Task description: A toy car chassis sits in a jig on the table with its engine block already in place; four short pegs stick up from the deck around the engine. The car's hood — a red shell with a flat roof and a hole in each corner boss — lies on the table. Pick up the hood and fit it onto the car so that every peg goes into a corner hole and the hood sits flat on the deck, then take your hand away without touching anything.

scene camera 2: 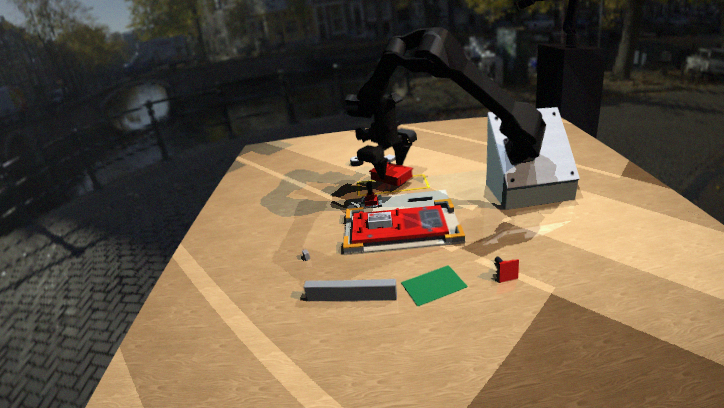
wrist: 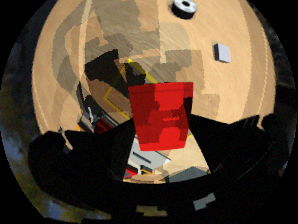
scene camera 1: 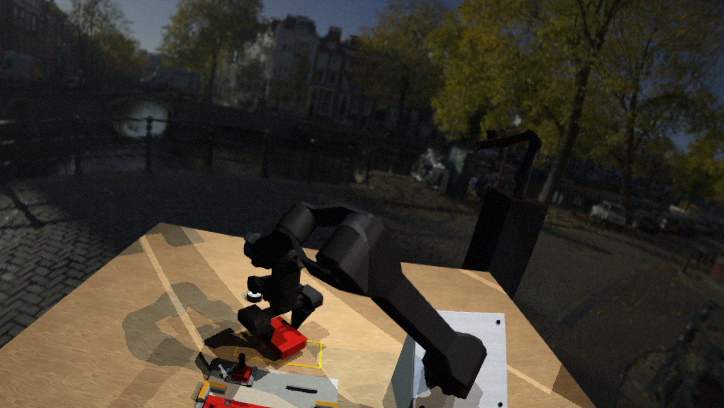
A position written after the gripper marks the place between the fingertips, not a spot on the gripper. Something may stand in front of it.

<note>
The gripper (scene camera 1: 280,337) carries a red hood (scene camera 1: 287,339). Also in view: a green plate (scene camera 2: 424,288).
The red hood is seen too in the wrist view (wrist: 162,112). The gripper shows as well in scene camera 2 (scene camera 2: 391,174) and in the wrist view (wrist: 161,118). The wrist view does not show the green plate, which is hidden by the gripper. Scene camera 1 misses the green plate: it is out of frame.
</note>
